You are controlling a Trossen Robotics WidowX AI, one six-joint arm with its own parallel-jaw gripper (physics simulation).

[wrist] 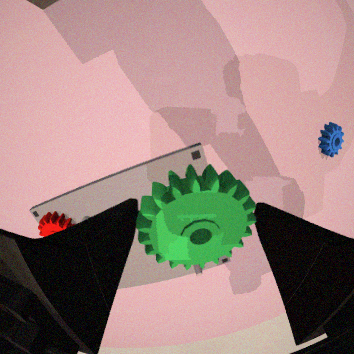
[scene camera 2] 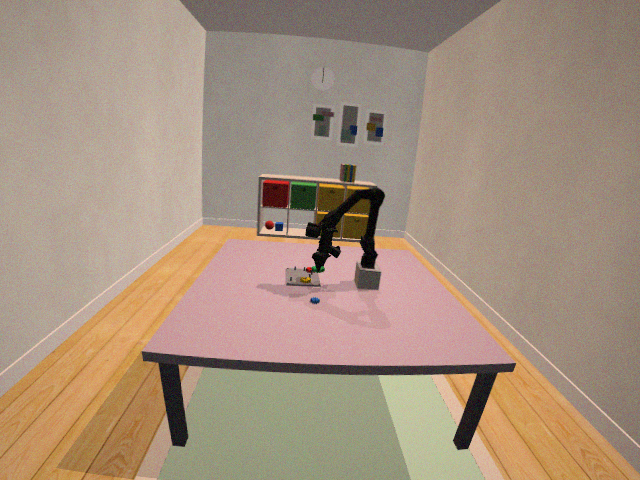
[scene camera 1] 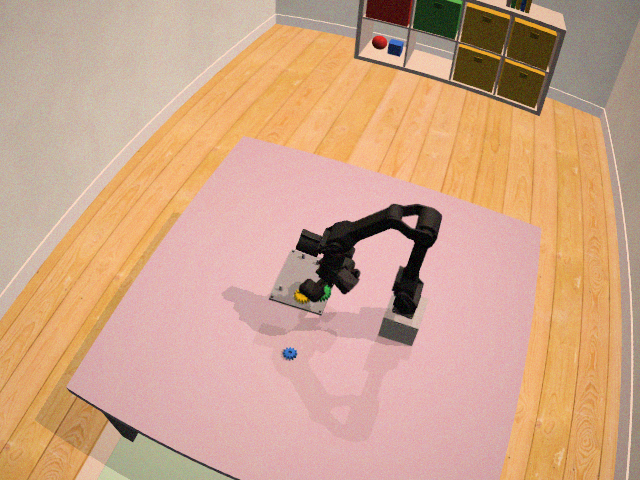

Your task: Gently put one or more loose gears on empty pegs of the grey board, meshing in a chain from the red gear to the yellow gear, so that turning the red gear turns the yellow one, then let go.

Labels:
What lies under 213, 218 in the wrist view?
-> A green gear.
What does the gripper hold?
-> A green gear.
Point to a grey board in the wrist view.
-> At 91, 198

